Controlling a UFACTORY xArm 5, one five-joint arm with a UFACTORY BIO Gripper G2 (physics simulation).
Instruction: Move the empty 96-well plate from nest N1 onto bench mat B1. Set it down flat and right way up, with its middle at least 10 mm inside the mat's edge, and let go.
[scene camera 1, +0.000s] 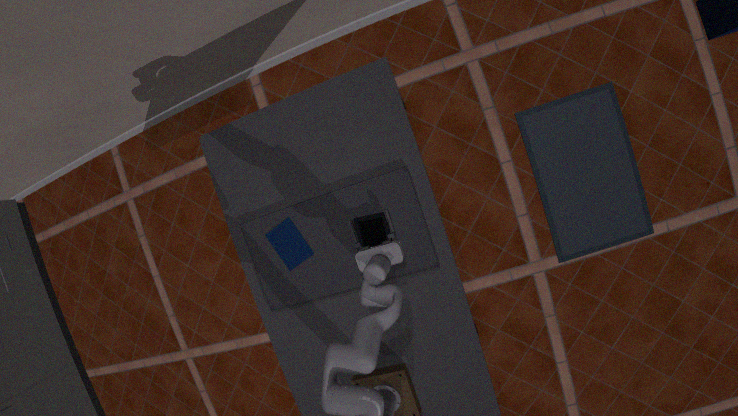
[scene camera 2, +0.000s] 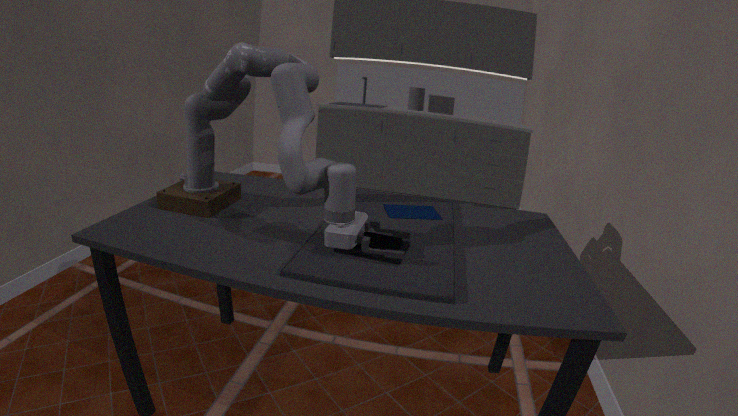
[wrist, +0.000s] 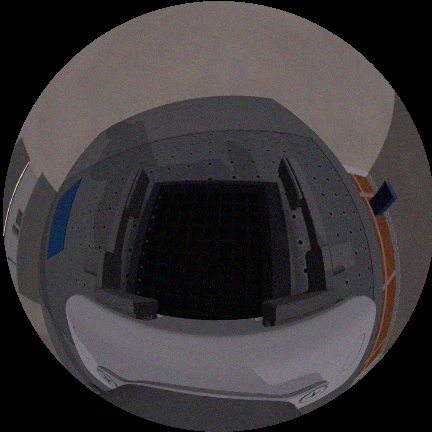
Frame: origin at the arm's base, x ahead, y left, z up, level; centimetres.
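Seen in the pictures: hand, its tool point: (scene camera 1: 369, 221) (scene camera 2: 398, 243) (wrist: 209, 183); arm's base, origin of its link: (scene camera 1: 384, 398) (scene camera 2: 201, 187).
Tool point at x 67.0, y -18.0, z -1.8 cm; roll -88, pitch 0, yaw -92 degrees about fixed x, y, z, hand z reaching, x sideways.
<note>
Pixels of each thing's middle, then the offset from my tool point to it. "pt": a spot on its surface instead. Level surfaces: height alone.
- black 96-well plate, middle of its body: (wrist: 201, 269) (scene camera 2: 373, 242) (scene camera 1: 373, 237) dy +0.8, dx -6.1, dz -0.7 cm
- blue rectangle, a spot on its surface: (wrist: 64, 220) pt dy +27.9, dx +0.2, dz -2.4 cm
- dark perforated board, height of its surface: dz -2.6 cm
- grey table, height of its surface: dz -3.9 cm
The black 96-well plate (scene camera 1: 373, 229) (scene camera 2: 386, 241) (wrist: 210, 245) sits low in nest N1, whose dark edge (scene camera 2: 379, 256) (wrist: 281, 245) shows around it. It looks level. My gripper (scene camera 1: 372, 217) (scene camera 2: 404, 244) (wrist: 215, 172) is open, low over the nest, with one finger on either side of the plate. In the wrist view, gaps show between the fingers and the nest's sides; finger height against the plate's sides is hard to tell. Bench mat B1 is the blue rectangle (scene camera 1: 289, 243) (scene camera 2: 412, 211) (wrist: 64, 220), apart from the nest, to its left in scene camera 1.
The nest and mat are on a dark perforated board (scene camera 1: 413, 206) (scene camera 2: 428, 279) (wrist: 325, 185) on the grey table (scene camera 1: 330, 108) (scene camera 2: 516, 279). The arm's wooden base block (scene camera 1: 408, 387) (scene camera 2: 198, 200) stands at the table's other end. Deep shadows of the arm cross the board.
</note>
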